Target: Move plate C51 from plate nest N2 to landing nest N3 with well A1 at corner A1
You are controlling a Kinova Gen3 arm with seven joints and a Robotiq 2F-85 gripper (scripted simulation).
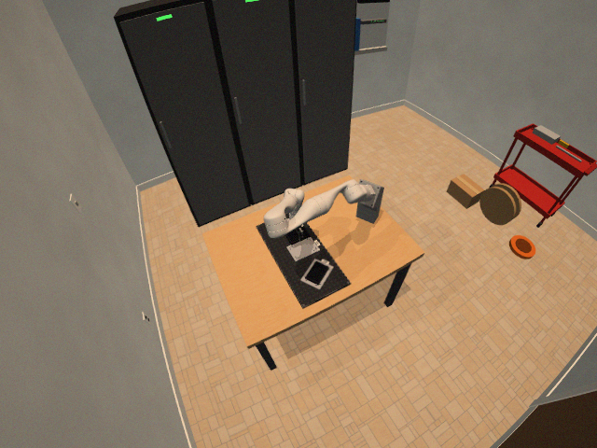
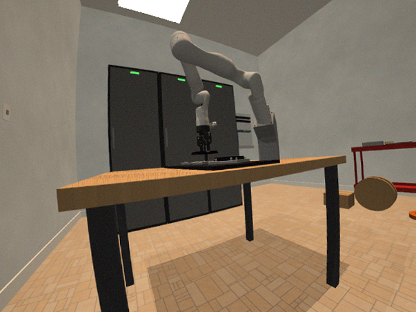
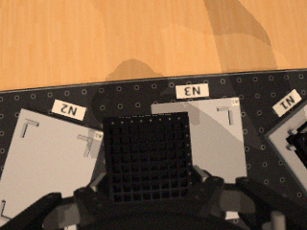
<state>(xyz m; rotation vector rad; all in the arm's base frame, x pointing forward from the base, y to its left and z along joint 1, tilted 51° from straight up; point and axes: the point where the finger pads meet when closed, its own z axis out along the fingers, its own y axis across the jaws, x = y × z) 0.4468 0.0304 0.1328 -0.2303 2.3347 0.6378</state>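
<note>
Now: hand 30 mm past the landing nest N3, 60 mm to the right of it and 70 mm above it. Round my hand: plate nest N2: 70 mm ahead, 130 mm to the right, 70 mm below.
</note>
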